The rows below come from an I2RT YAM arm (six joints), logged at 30 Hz.
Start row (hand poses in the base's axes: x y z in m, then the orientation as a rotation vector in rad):
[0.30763, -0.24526, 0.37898, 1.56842, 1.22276, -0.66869]
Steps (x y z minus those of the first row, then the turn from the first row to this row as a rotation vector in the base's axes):
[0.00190, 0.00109, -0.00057, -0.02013, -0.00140, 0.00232]
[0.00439, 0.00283, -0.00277, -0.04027, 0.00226, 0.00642]
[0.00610, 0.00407, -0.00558, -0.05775, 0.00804, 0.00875]
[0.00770, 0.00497, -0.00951, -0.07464, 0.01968, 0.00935]
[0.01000, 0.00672, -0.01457, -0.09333, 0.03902, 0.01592]
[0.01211, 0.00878, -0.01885, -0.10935, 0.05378, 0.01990]
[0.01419, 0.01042, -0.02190, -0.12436, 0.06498, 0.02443]
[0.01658, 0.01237, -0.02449, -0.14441, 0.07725, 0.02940]
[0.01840, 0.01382, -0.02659, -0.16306, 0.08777, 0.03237]
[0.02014, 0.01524, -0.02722, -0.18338, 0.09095, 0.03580]
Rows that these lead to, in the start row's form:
[0.30953, -0.24417, 0.37841, 1.55040, 1.21315, -0.67635]
[0.31202, -0.24243, 0.37621, 1.53028, 1.20845, -0.68710]
[0.31373, -0.24119, 0.37340, 1.51323, 1.20535, -0.69934]
[0.31533, -0.24029, 0.36947, 1.49682, 1.20551, -0.71731]
[0.31763, -0.23854, 0.36441, 1.47327, 1.21437, -0.73879]
[0.31974, -0.23648, 0.36013, 1.45443, 1.21935, -0.75660]
[0.32182, -0.23484, 0.35708, 1.43664, 1.22259, -0.77045]
[0.32421, -0.23289, 0.35449, 1.41405, 1.22411, -0.78723]
[0.32603, -0.23144, 0.35239, 1.39429, 1.22362, -0.80303]
[0.32777, -0.23002, 0.35176, 1.37428, 1.21729, -0.81298]

